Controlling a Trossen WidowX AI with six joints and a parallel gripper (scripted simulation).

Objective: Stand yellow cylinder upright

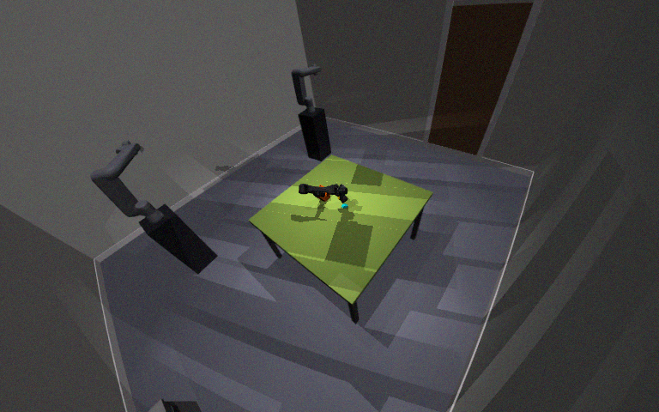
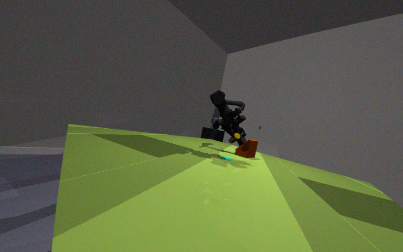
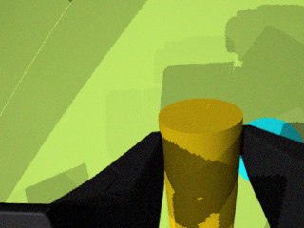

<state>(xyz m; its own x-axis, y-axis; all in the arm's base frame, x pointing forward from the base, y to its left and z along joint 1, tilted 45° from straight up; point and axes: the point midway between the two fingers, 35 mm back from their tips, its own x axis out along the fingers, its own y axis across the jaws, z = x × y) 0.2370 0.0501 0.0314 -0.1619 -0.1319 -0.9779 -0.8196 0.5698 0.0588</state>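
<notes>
Now: gripper tip 120 mm above the cyan circle, 20 mm to the left of it and 20 mm short of it. Also, from my gripper tip: yellow tall cylinder 10 mm to the right, 10 mm below, 10 mm behind.
</notes>
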